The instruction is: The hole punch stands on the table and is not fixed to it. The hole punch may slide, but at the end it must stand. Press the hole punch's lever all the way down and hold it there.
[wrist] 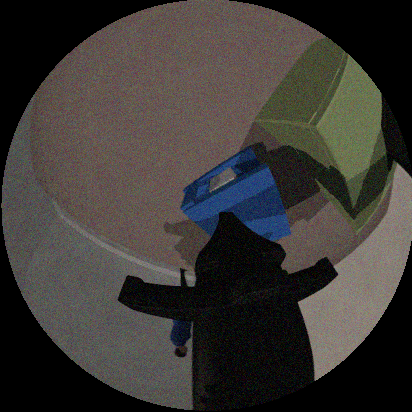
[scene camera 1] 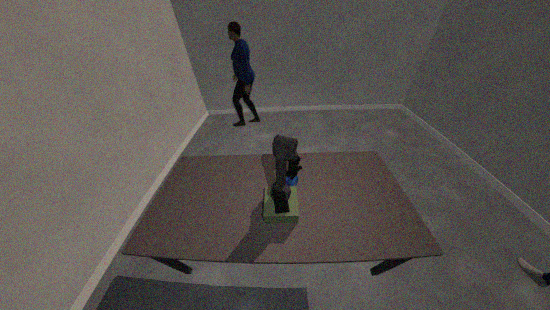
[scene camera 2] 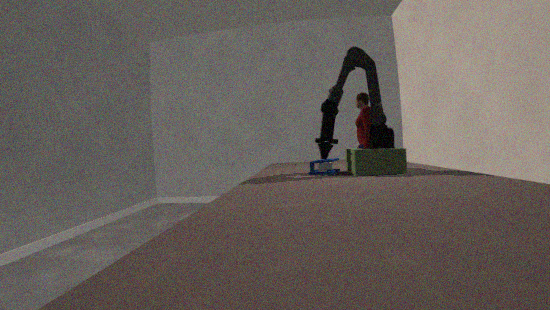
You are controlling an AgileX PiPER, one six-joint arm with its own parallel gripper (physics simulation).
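The blue hole punch [scene camera 1: 293,181] [scene camera 2: 324,173] [wrist: 250,192] stands upright on the table [scene camera 1: 350,210] [scene camera 2: 300,240] [wrist: 130,115], beside the green block. Its lever is low and nearly level in the scene camera 2 view, rising slightly toward the block, with a gap still showing above the base. My gripper [scene camera 2: 325,158] [wrist: 224,219] is shut with its fingers together and empty, pointing down. Its fingertips are at the top of the lever and appear to touch it. The fingertips hide part of the lever in the wrist view, so the exact contact is hard to see.
The green block [scene camera 1: 281,218] [scene camera 2: 380,161] [wrist: 350,115] under the arm's base stands close to the hole punch. A person in blue [scene camera 1: 242,60] [wrist: 180,332] is beyond the table. A person in red [scene camera 2: 363,125] shows behind the arm.
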